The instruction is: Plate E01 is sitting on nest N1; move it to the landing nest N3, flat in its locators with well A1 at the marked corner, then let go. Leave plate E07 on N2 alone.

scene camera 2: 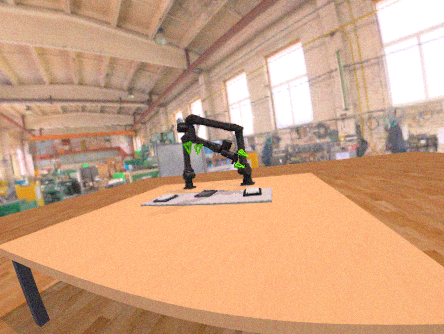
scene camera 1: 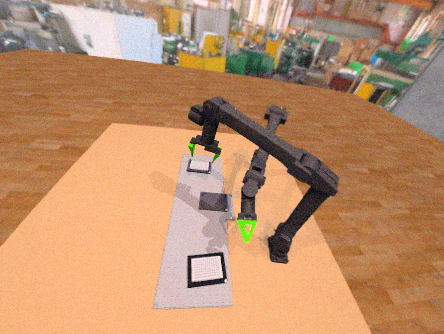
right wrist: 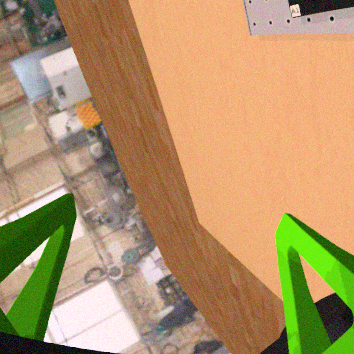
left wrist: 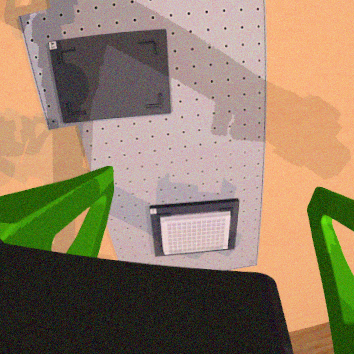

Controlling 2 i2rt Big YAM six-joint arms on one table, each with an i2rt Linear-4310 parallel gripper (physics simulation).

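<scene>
A grey perforated baseplate (scene camera 1: 197, 228) lies on the tan table. A small white-gridded tile in a black frame (scene camera 1: 199, 165) sits at its far end, a plain dark tile (scene camera 1: 214, 200) in the middle, a larger white-gridded tile (scene camera 1: 207, 270) at the near end. My left gripper (scene camera 1: 205, 152) hovers open just above the far small tile, which shows below the fingers in the left wrist view (left wrist: 194, 232), with the dark tile (left wrist: 112, 74) beyond. My right gripper (scene camera 1: 246, 229) is open and empty, pointing down beside the plate's right edge.
The arm bases (scene camera 1: 279, 248) stand to the right of the plate. The right wrist view shows the table edge and a plate corner (right wrist: 298, 14).
</scene>
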